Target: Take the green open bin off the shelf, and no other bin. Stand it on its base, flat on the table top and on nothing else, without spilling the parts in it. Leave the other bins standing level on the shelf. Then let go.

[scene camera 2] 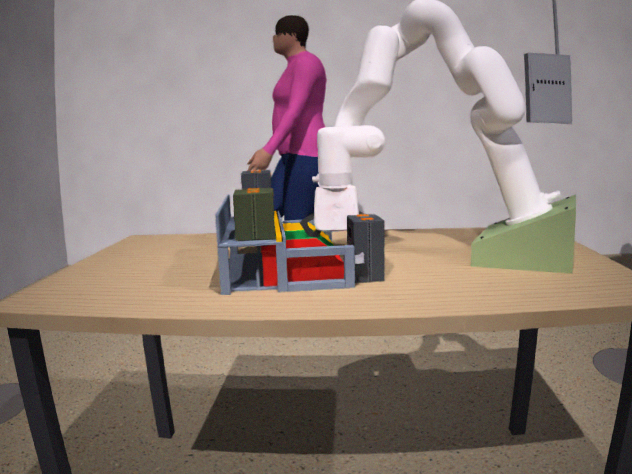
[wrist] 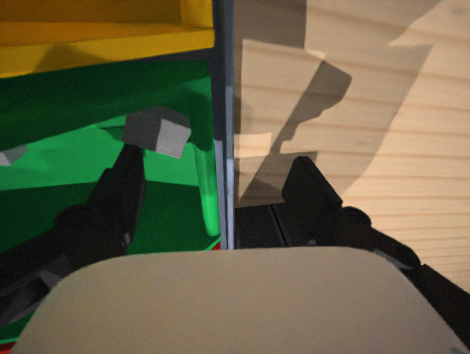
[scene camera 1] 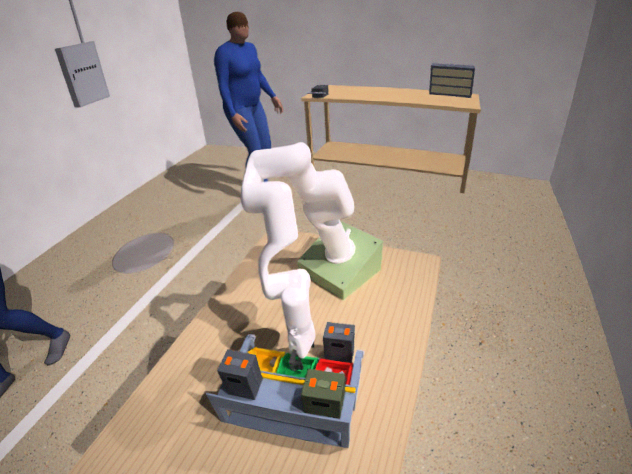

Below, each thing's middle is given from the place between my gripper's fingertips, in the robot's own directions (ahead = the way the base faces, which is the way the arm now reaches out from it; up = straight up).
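The green open bin point(wrist: 71, 120) is 8 cm ahead of my hand, 2 cm to the left of it and 1 cm above it. Counting from my hand again, the red bin point(scene camera 2: 320, 267) is 6 cm ahead, 12 cm to the left and 1 cm above, while the yellow bin point(wrist: 43, 43) is 10 cm ahead of my hand, 9 cm to the right of it and 1 cm above it.
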